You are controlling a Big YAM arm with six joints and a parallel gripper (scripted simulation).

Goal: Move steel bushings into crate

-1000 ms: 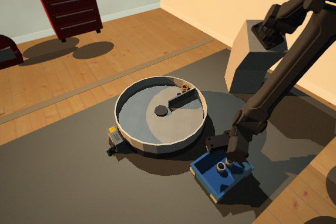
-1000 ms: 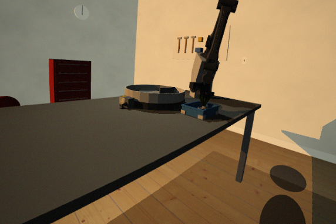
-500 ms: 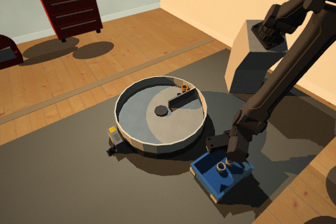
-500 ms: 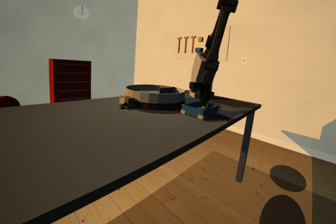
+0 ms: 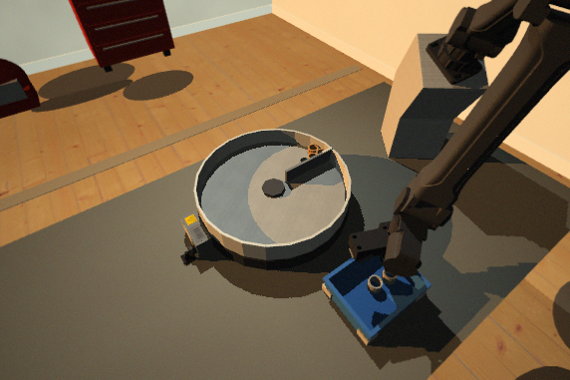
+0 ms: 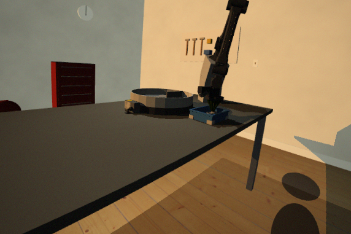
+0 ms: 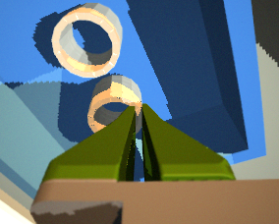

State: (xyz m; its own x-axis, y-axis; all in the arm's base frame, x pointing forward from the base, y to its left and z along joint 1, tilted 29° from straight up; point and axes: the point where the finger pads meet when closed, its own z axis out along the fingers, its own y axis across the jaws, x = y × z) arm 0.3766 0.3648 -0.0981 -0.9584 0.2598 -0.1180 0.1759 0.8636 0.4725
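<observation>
My gripper is now 5 cm short of the blue crate, 2 cm to the right of it and 1 cm above it. Round my hand: round turntable 31 cm to the right, 17 cm ahead, 2 cm above.
</observation>
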